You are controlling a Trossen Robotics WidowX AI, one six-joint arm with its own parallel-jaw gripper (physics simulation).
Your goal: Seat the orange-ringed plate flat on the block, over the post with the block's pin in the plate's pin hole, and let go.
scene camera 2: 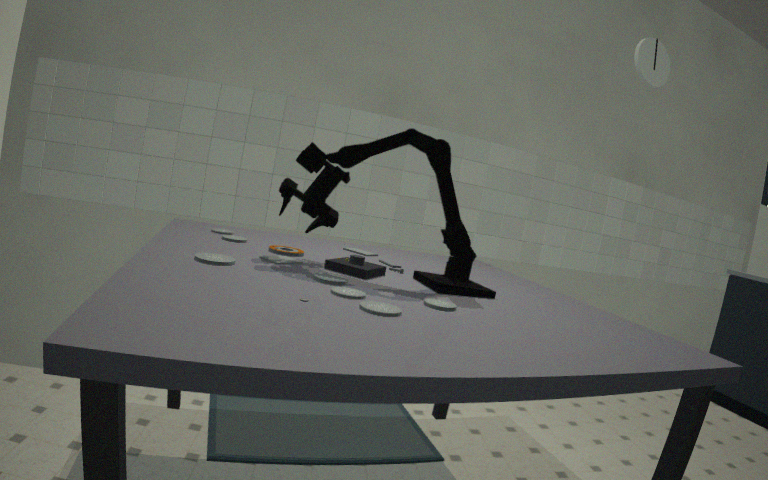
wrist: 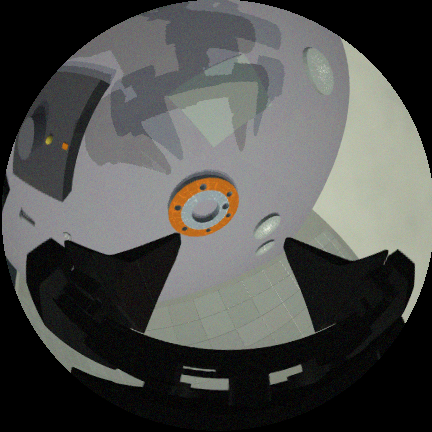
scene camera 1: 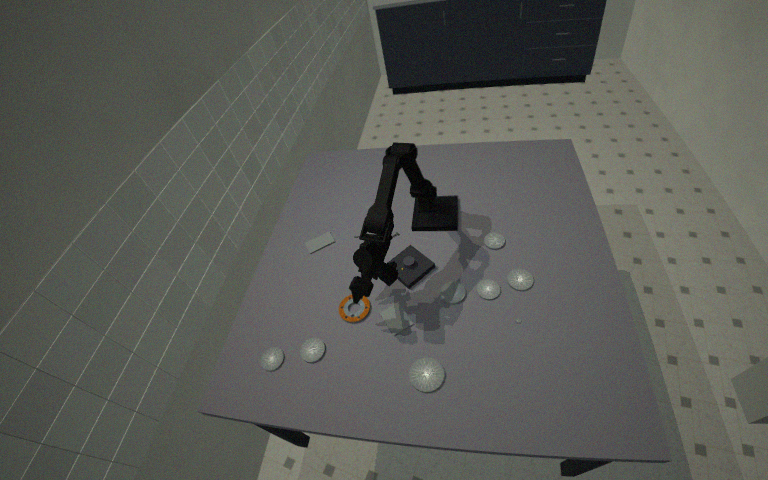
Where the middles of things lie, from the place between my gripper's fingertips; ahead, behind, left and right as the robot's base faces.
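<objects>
My hand is 90 mm above the orange-ringed plate (wrist: 189, 193) and 40 mm to the left of it. Going by their middles, of the things named here the orange-ringed plate is the nearest to my hand. The dark block (scene camera 1: 409, 277) is 80 mm below my hand, 150 mm to the left of it and 160 mm behind it.
</objects>
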